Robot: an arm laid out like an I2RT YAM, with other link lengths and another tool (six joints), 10 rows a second.
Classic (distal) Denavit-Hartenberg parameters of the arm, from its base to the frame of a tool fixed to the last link. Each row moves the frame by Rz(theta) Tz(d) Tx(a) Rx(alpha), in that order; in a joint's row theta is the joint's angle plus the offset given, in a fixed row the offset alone. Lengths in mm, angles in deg.
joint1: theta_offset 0; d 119.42; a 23.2; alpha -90
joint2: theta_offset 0; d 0; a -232.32; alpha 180
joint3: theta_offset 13.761; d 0; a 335.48; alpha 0
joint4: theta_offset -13.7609; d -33.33; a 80.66; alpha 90
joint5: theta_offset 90; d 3.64; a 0; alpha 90
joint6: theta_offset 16; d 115.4; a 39.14; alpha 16.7
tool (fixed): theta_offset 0; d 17.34; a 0; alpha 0
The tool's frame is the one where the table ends.
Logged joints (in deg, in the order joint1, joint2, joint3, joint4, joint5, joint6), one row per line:
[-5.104 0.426 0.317 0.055 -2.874 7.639]
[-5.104 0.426 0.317 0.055 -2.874 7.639]
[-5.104 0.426 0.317 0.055 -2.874 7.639]
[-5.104 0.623 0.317 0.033 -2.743 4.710]
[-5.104 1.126 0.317 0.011 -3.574 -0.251]
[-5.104 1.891 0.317 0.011 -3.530 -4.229]
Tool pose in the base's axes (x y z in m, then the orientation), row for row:
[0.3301 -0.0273 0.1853 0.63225 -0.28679 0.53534 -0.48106]
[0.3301 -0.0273 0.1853 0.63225 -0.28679 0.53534 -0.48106]
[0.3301 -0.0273 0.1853 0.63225 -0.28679 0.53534 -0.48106]
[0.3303 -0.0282 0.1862 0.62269 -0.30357 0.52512 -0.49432]
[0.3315 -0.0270 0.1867 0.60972 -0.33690 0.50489 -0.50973]
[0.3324 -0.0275 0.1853 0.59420 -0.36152 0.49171 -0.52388]
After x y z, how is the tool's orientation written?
As a quaternion, w x y z.
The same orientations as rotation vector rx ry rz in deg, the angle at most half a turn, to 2 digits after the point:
[-37.60 70.18 -63.06]
[-37.60 70.18 -63.06]
[-37.60 70.18 -63.06]
[-39.95 69.11 -65.05]
[-44.57 66.80 -67.44]
[-48.13 65.47 -69.75]

